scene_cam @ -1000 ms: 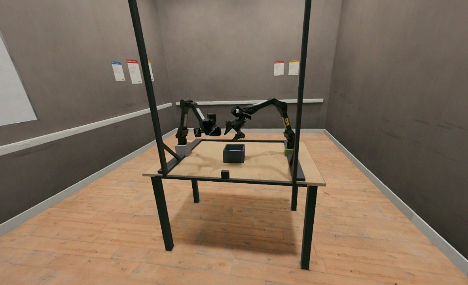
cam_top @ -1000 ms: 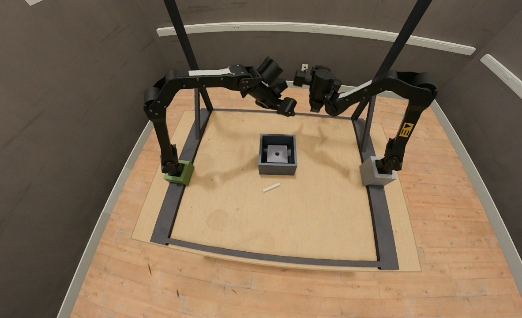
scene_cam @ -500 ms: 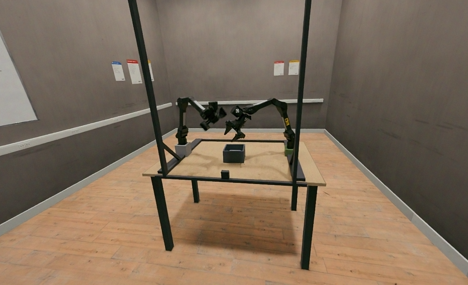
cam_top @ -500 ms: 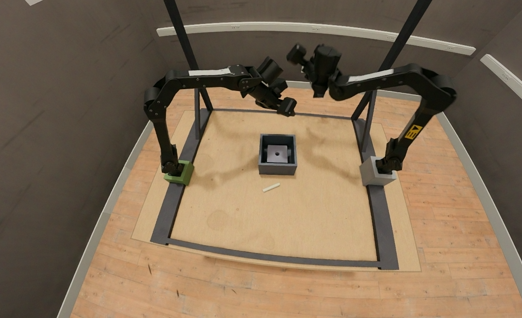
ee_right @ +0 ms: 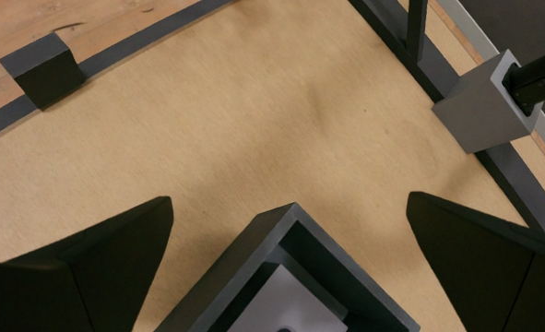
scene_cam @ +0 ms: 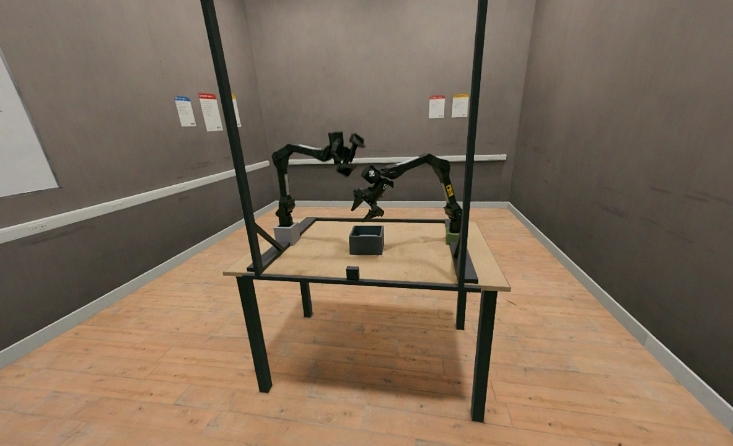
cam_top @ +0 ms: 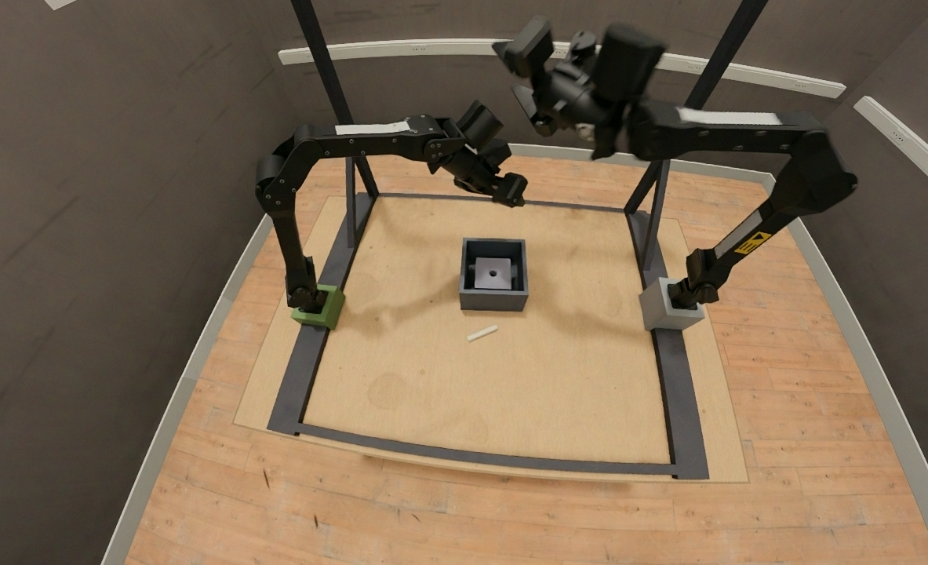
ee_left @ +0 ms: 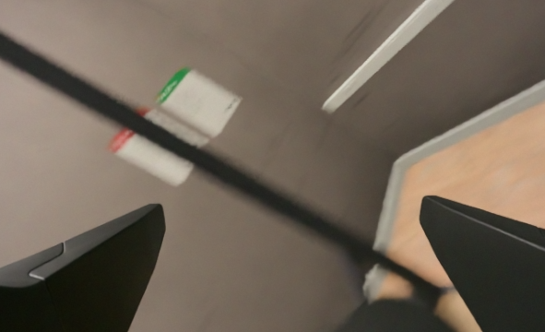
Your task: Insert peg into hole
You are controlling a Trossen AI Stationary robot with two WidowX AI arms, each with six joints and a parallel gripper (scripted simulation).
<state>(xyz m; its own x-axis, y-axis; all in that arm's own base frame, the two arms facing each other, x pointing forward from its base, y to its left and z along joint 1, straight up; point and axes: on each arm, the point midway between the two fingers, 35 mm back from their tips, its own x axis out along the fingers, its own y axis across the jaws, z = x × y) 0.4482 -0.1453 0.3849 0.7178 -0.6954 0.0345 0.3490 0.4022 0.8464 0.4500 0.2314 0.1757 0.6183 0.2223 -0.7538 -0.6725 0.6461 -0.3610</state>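
Right now the peg is 24 cm ahead of my right hand, 23 cm below it and 4 cm to the right of it. Round my right hand: dark border strip: 52 cm ahead, 22 cm below, 4 cm to the right; then grey plate: 19 cm below, 10 cm ahead, 1 cm to the right.
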